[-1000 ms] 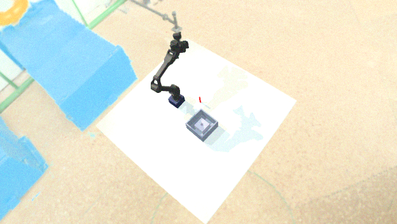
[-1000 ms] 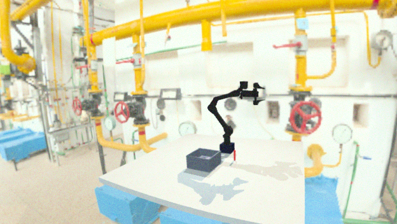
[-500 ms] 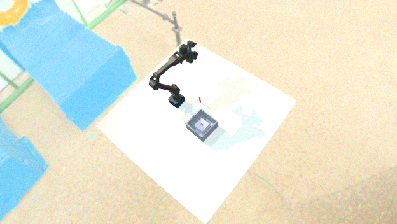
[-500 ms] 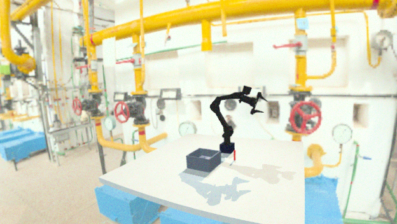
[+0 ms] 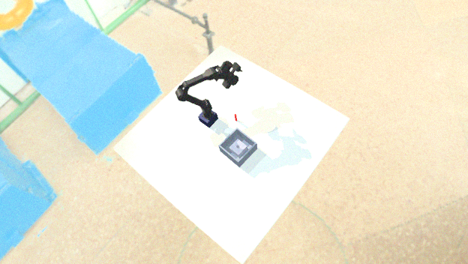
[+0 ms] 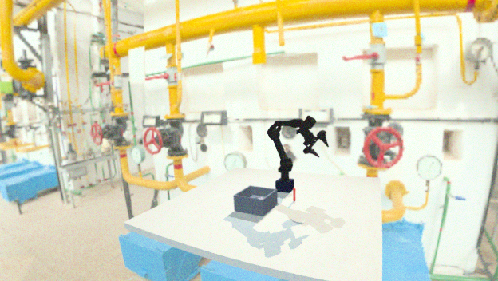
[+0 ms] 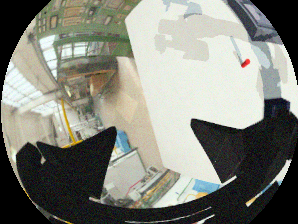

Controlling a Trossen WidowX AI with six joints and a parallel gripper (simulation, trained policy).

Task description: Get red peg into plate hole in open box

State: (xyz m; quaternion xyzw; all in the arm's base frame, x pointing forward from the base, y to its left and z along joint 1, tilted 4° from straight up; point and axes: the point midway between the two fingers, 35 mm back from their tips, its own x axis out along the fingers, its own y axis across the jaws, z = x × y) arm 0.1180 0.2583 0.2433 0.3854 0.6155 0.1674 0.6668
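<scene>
Now: the red peg 260 mm below my gripper tip, 170 mm to the right of it and 70 mm ahead of it. Round my gripper tip: grey box (360 mm to the right, 280 mm below, 230 mm ahead); then plate (360 mm to the right, 260 mm below, 230 mm ahead).
</scene>
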